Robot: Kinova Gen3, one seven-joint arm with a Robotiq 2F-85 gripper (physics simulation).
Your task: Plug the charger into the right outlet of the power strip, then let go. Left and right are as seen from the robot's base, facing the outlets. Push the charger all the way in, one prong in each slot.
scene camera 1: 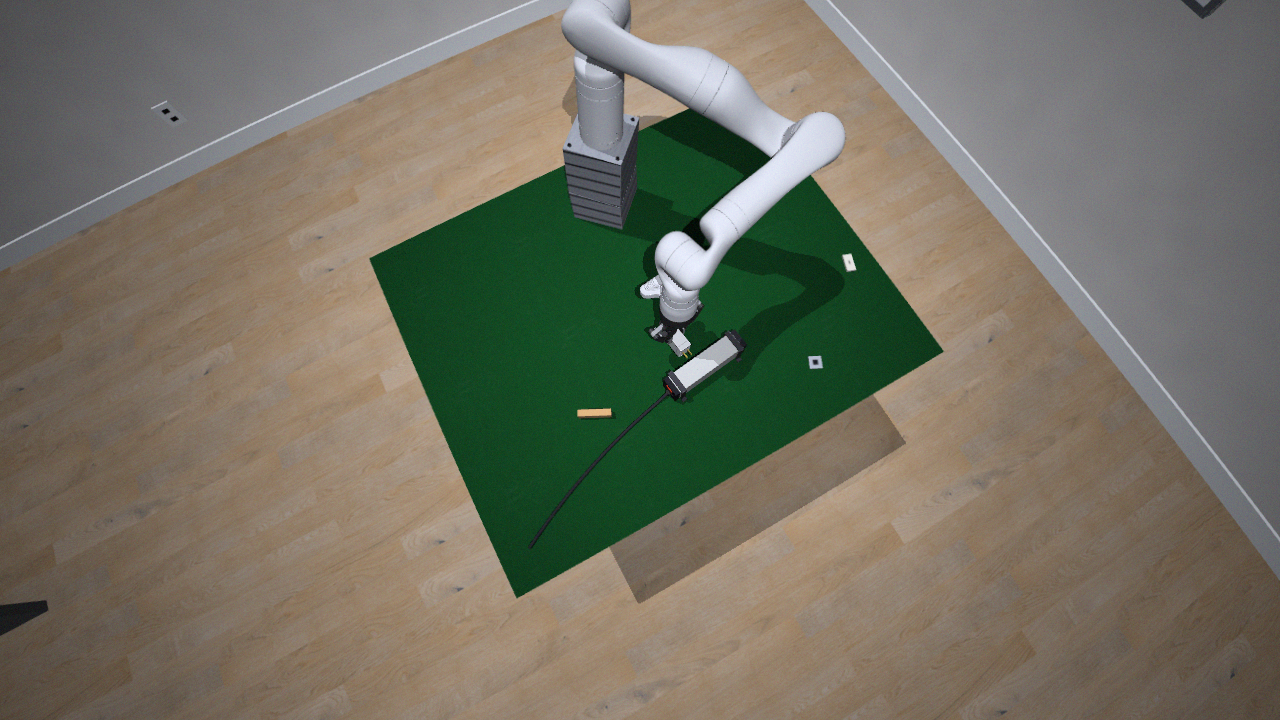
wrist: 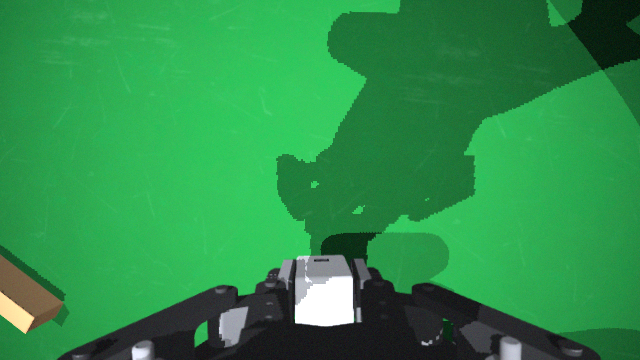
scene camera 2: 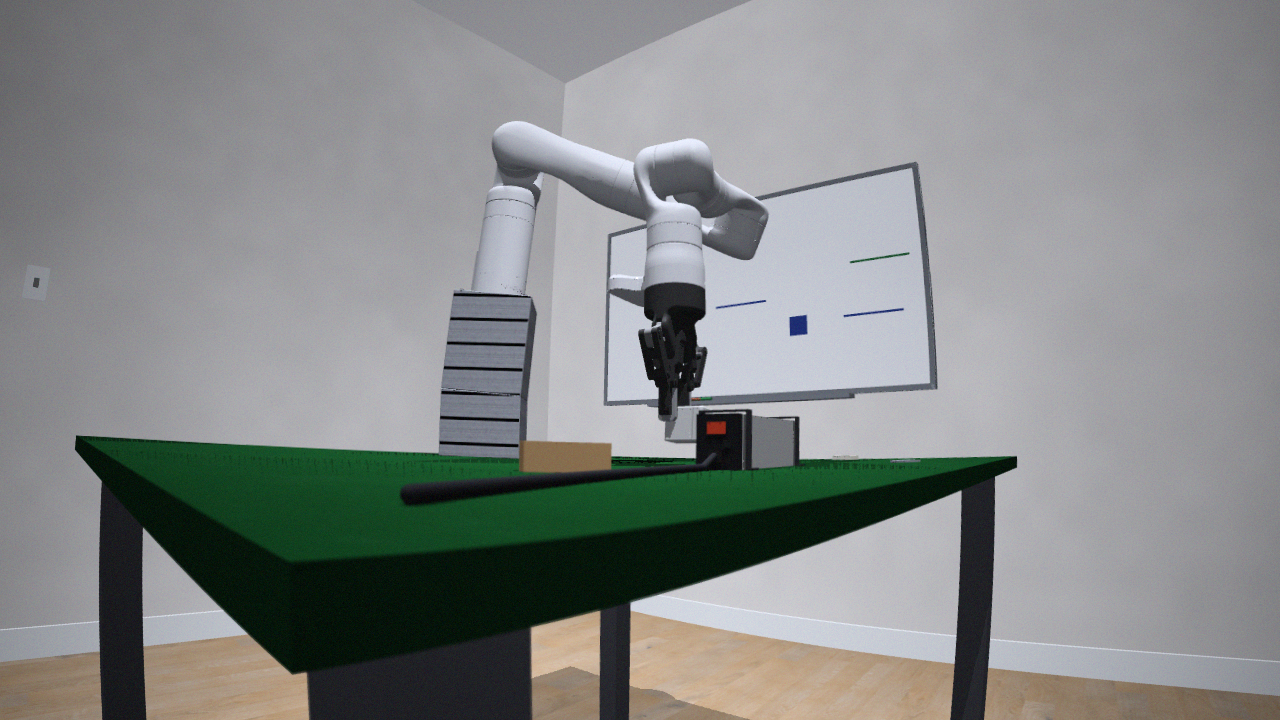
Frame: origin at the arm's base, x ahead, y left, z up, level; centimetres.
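Seen in the pictures: gripper, fingertip midpoint: [scene camera 1: 673,336] [wrist: 323,276] [scene camera 2: 675,422]; arm's base at its link origin: [scene camera 1: 601,132] [scene camera 2: 497,301].
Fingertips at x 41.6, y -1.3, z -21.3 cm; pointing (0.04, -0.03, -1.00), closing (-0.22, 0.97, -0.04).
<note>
Pixels of each thing's middle, then the offset from my fingertips to it. "spot": a spot on its surface instead. Level surfaces: height alone.
- white charger at the middle of its body: [wrist: 322,318] [scene camera 2: 694,425] [scene camera 1: 680,345] dx +2.6, dy +0.5, dz -0.4 cm
- power strip at the middle of its body: [scene camera 2: 753,440] [scene camera 1: 704,365] dx +8.6, dy +3.8, dz -2.2 cm
- tan wooden block at the middle of its body: [scene camera 2: 565,457] [wrist: 8,288] [scene camera 1: 594,413] dx +8.3, dy -23.2, dz -4.0 cm
- green table top at its surface level: dz -5.2 cm
- white plate at the middle of its body: [scene camera 2: 845,457] [scene camera 1: 848,262] dx -1.3, dy +48.9, dz -4.9 cm
- small grey square at a spot on its surface: [scene camera 1: 814,362] spot: dx +17.8, dy +28.2, dz -4.9 cm
The white charger [scene camera 1: 680,342] [scene camera 2: 682,424] [wrist: 324,295] is held level between the fingers of my gripper [scene camera 1: 669,334] [scene camera 2: 676,411] [wrist: 323,276], which is shut on it. In scene camera 1 its brass prongs point at the near long side of the power strip [scene camera 1: 705,365] [scene camera 2: 774,441], with a small gap between prongs and strip. The charger is nearer the strip's cord end in that view. In scene camera 2 the strip's black end hides the prongs, and the charger is above the table top. The outlet slots do not show in any view, and the strip does not show in the wrist view.
A black cord [scene camera 1: 595,456] [scene camera 2: 554,483] runs from the strip's end with the red switch. A tan wooden block [scene camera 1: 594,413] [scene camera 2: 564,456] [wrist: 30,295] lies on the green table top [scene camera 1: 501,295] [scene camera 2: 358,528]. A white plate [scene camera 1: 849,262] and a small grey square [scene camera 1: 814,362] lie beyond the strip.
</note>
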